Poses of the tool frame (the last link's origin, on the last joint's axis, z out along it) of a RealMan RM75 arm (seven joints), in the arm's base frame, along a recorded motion.
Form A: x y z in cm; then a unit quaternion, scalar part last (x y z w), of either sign.
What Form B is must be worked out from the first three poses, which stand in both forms.
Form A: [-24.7 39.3 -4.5 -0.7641 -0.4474 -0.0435 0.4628]
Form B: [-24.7 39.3 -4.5 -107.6 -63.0 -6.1]
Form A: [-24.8 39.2 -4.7 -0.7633 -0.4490 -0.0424 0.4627]
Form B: [-24.8 39.2 -4.7 -107.5 -63.2 -6.0]
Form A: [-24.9 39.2 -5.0 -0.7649 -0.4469 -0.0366 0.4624]
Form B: [-24.9 39.2 -5.0 -107.8 -63.0 -5.2]
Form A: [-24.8 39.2 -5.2 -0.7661 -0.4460 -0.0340 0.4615]
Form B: [-24.8 39.2 -5.2 -108.0 -62.9 -4.8]
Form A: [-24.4 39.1 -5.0 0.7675 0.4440 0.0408 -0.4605]
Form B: [-24.4 39.1 -5.0 -108.2 -62.6 -5.8]
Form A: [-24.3 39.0 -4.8 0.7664 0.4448 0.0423 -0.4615]
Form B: [-24.3 39.0 -4.8 -108.0 -62.7 -6.0]
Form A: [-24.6 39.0 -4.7 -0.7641 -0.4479 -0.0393 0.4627]
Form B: [-24.6 39.0 -4.7 -107.6 -63.1 -5.5]
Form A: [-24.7 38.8 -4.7 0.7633 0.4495 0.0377 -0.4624]
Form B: [-24.7 38.8 -4.7 -107.5 -63.3 -5.3]
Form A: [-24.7 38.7 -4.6 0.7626 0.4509 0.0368 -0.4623]
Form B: [-24.7 38.7 -4.6 -107.4 -63.5 -5.2]
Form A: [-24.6 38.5 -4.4 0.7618 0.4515 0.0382 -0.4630]
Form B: [-24.6 38.5 -4.4 -107.3 -63.6 -5.4]
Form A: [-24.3 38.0 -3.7 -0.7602 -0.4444 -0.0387 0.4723]
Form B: [-24.3 38.0 -3.7 -106.6 -62.3 -5.4]
